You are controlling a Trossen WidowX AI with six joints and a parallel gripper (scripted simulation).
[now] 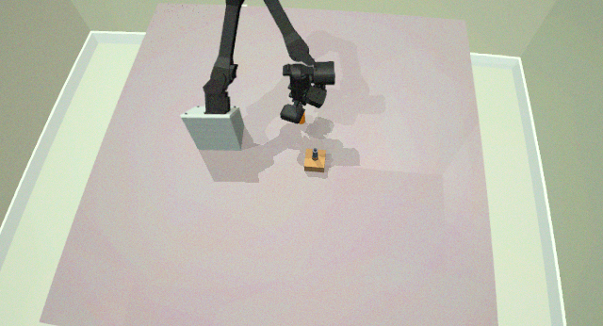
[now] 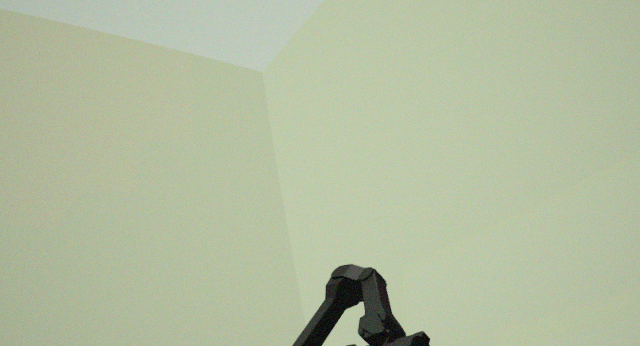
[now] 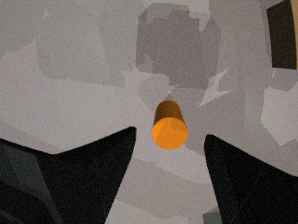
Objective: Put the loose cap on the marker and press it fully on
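Now: gripper tip 3 cm above the orange cap. The rest, counted from my gripper tip: holder block 16 cm to the right, 6 cm ahead, 4 cm below.
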